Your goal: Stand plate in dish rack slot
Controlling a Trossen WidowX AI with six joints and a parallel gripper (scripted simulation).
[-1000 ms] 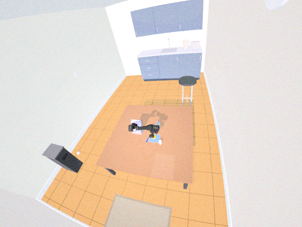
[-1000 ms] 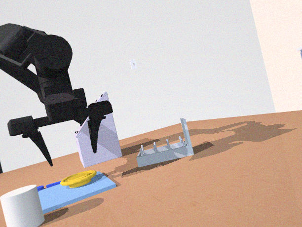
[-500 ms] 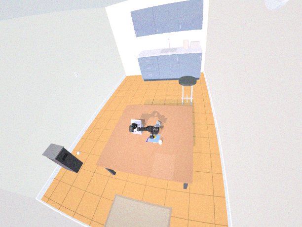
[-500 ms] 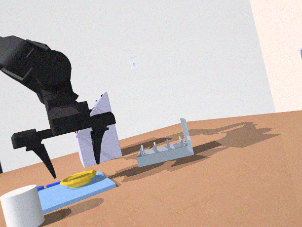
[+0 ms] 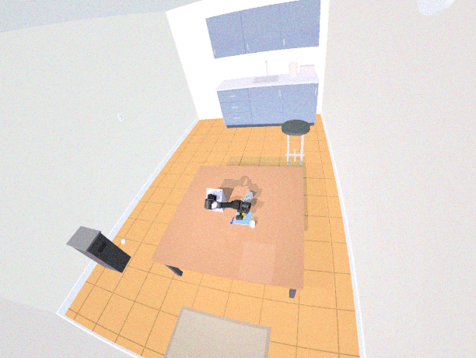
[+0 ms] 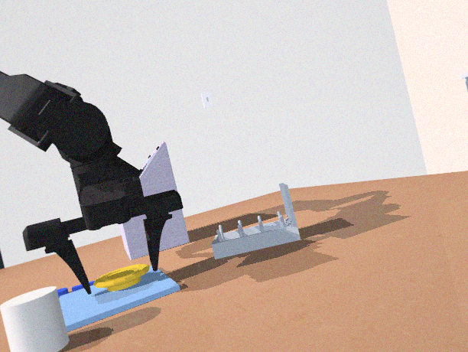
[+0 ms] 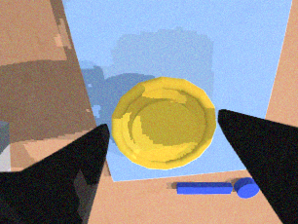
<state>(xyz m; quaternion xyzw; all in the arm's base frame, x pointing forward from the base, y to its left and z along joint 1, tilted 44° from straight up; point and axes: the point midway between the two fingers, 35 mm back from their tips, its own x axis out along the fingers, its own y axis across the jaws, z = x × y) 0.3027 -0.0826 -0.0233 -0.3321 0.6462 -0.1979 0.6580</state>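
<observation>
My gripper tip is 20 mm short of the light blue board, 10 mm to the left of it and 10 mm above it. From my gripper tip the other things lie so: yellow plate 10 mm above; white cup 130 mm ahead, 70 mm to the right, 20 mm above; dark blue spoon 80 mm behind, 70 mm to the right, 10 mm below.
</observation>
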